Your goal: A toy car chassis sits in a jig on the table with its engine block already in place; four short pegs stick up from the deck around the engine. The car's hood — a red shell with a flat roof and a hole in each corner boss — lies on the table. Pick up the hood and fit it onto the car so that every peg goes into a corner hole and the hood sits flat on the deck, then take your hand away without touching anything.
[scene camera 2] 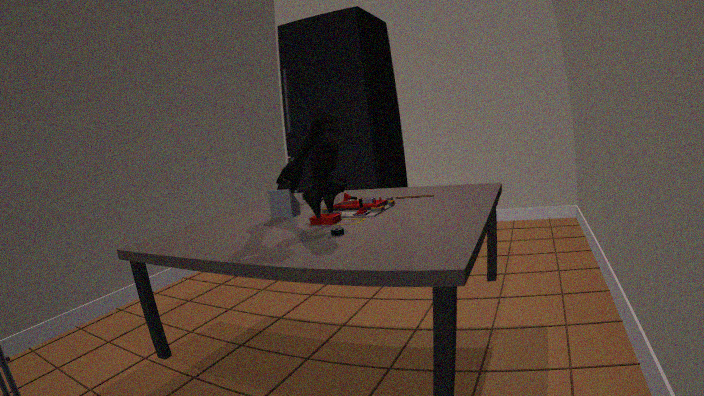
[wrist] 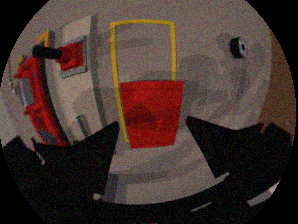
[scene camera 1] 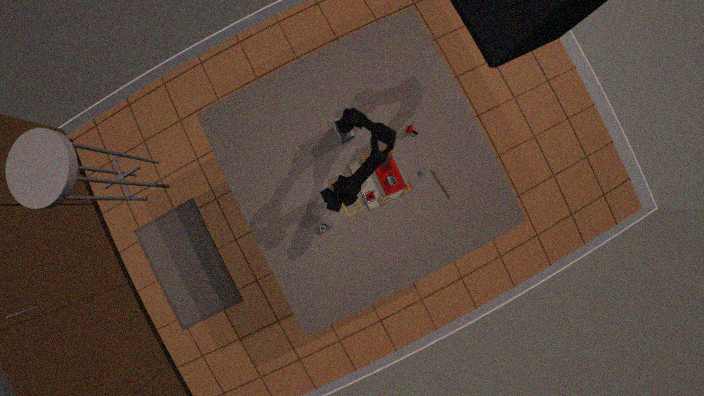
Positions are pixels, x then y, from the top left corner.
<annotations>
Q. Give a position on a jig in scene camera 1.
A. At 372, 184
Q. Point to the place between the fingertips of my gripper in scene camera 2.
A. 324, 215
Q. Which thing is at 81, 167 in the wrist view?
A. My gripper.
</annotations>
